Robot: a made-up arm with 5 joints. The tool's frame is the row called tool. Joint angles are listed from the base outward. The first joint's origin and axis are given. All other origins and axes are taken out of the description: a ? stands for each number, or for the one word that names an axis. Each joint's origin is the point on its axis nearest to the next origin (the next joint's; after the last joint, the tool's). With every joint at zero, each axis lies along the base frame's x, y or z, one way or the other. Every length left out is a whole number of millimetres.
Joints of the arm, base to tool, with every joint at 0 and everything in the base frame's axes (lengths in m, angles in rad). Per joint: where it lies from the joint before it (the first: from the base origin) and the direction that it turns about. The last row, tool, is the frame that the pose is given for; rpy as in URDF.
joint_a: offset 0.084 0 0.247 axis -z
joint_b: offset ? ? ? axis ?
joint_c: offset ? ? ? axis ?
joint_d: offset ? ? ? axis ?
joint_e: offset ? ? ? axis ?
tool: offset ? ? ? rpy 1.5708 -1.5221 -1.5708
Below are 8 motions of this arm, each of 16 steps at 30 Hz.
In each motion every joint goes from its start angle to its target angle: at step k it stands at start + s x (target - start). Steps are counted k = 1, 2, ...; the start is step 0. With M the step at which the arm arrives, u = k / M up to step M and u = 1 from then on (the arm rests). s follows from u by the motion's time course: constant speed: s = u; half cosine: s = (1 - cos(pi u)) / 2; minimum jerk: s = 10 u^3 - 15 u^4 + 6 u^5.
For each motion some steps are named. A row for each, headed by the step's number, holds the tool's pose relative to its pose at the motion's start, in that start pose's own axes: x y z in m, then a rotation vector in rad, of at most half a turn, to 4 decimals.
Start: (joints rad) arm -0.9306 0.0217 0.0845 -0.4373 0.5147
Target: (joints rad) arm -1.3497 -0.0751 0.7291 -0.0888 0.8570
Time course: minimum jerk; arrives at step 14
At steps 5, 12, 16:
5: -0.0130 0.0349 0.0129 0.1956 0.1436 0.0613
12: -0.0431 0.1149 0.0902 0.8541 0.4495 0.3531
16: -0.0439 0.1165 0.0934 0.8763 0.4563 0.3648

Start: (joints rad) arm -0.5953 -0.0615 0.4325 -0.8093 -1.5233
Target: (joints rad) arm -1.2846 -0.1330 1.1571 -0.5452 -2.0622
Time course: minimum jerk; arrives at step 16
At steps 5, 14, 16:
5: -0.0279 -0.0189 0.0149 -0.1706 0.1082 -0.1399
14: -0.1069 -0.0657 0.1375 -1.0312 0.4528 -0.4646
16: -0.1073 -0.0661 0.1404 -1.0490 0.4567 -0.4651

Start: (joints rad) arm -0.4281 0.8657 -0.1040 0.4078 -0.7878
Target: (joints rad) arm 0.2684 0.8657 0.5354 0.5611 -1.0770
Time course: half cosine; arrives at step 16
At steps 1, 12, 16:
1: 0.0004 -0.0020 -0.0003 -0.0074 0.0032 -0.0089
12: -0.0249 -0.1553 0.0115 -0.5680 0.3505 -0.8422
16: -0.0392 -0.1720 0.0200 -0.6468 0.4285 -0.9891

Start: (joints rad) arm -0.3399 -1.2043 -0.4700 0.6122 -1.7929
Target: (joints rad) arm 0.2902 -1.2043 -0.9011 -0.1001 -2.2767
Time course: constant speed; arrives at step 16
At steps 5, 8, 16:
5: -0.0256 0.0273 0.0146 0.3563 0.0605 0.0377
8: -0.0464 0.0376 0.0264 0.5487 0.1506 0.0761
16: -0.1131 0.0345 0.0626 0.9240 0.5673 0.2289

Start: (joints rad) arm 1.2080 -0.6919 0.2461 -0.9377 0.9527
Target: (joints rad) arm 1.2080 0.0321 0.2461 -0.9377 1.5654
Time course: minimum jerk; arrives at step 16
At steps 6, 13, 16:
6: -0.0281 0.0357 0.0117 0.1666 0.1097 0.1681
13: -0.0865 0.1099 0.0759 0.6496 0.2560 0.5593
16: -0.0898 0.1141 0.0822 0.6878 0.2592 0.5854

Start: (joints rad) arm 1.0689 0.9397 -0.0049 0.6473 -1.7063
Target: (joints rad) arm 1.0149 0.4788 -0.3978 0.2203 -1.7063
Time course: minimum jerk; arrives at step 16
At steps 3, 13, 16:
3: -0.0018 0.0067 0.0060 0.0614 0.0115 0.0026
13: -0.0288 0.0722 0.1716 1.1918 0.2534 0.0452
16: -0.0295 0.0717 0.1824 1.2526 0.2680 0.0468

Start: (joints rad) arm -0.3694 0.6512 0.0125 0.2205 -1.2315
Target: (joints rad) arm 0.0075 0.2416 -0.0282 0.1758 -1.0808
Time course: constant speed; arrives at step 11
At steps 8, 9, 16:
8: 0.0841 0.0250 0.0609 0.2652 -0.3184 -0.0704
9: 0.0935 0.0260 0.0706 0.2935 -0.3644 -0.0746
16: 0.1109 0.0268 0.0913 0.3465 -0.4600 -0.0799

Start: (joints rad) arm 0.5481 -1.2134 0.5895 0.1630 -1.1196
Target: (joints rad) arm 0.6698 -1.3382 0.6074 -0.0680 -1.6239
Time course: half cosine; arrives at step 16
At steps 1, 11, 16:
1: 0.0002 0.0002 0.0001 0.0026 -0.0022 -0.0043
11: 0.0146 0.0164 0.0143 0.2420 -0.1315 -0.3368
16: 0.0178 0.0211 0.0192 0.3213 -0.1494 -0.4270

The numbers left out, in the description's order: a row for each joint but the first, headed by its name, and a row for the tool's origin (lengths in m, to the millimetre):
joint_b: xyz 0.03 0 0, axis +y
joint_c: xyz 0.027 0 0.109, axis +y
joint_d: xyz 0.131 0 0.005, axis +y
joint_e: xyz 0.061 0 0, axis -x
tool: xyz 0 0 0

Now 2 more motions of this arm.
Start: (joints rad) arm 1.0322 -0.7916 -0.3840 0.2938 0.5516
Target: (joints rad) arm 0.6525 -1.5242 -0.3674 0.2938 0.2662
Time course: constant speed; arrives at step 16
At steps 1, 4, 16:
1: 0.0091 -0.0038 0.0070 -0.0083 -0.0464 -0.0365
4: 0.0329 -0.0173 0.0305 -0.0327 -0.1840 -0.1496
16: 0.0664 -0.0895 0.1482 -0.1329 -0.7149 -0.6396

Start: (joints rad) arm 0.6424 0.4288 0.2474 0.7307 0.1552
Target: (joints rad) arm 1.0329 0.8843 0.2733 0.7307 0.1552
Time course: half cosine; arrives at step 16
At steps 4, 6, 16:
4: -0.0079 -0.0113 -0.0117 0.0002 0.0709 -0.0567
6: -0.0182 -0.0228 -0.0240 0.0050 0.1487 -0.1202
16: -0.0766 -0.0567 -0.0668 0.0806 0.4693 -0.3931

